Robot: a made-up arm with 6 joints. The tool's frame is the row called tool.
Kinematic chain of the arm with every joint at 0, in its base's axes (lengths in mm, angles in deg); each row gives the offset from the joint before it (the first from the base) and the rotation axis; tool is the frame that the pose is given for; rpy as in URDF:
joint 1: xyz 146 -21 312 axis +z
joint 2: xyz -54 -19 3 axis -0.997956 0.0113 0.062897
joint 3: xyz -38 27 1 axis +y
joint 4: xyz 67 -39 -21 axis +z
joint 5: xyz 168 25 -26 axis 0.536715 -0.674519 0.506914
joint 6: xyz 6 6 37 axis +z
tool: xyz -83 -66 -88 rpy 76.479 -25.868 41.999
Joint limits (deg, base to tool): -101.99..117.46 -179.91..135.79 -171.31..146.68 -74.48..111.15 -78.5..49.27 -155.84..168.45
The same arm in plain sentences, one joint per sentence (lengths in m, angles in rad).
The arm has six revolute joints in a row. What follows holds with every joint at zero, and every direction is one of the base frame's.
Joint 1 is mounted 0.1460 m along +x and 0.0210 m along -y and 0.3120 m along +z from the base frame's origin and rotates about +z, from -1.7801 to 2.0501 rad.
Joint 2 is mounted 0.0540 m along -x and 0.0190 m along -y and 0.0030 m along +z from joint 1 and rotates about the direction (-0.997956, 0.0113, 0.062897), from -3.1400 to 2.3700 rad.
Joint 3 is mounted 0.0380 m along -x and 0.0270 m along +y and 0.0010 m along +z from joint 2 and rotates about +y, from -2.9899 to 2.5600 rad.
Joint 4 is mounted 0.0670 m along +x and 0.0390 m along -y and 0.0210 m along -z from joint 3 and rotates about +z, from -1.2999 to 1.9399 rad.
Joint 5 is mounted 0.1680 m along +x and 0.0250 m along +y and 0.0260 m along -z from joint 4 and rotates about the direction (0.536715, -0.674519, 0.506914), from -1.3701 to 0.8599 rad.
Joint 6 is mounted 0.0060 m along +x and 0.0060 m along +y and 0.0370 m along +z from joint 5 and rotates about +z, from -2.7199 to 2.9400 rad.
The tool frame, which is the frame that the pose is given for, is mounted 0.0830 m along -x and 0.0660 m along -y and 0.0880 m along -z from joint 6; its axes are the base frame's turned by roll 1.3348, pitch -0.4515 and yaw 0.7330 rad (as in URDF: about the fixed x, then y, then z).

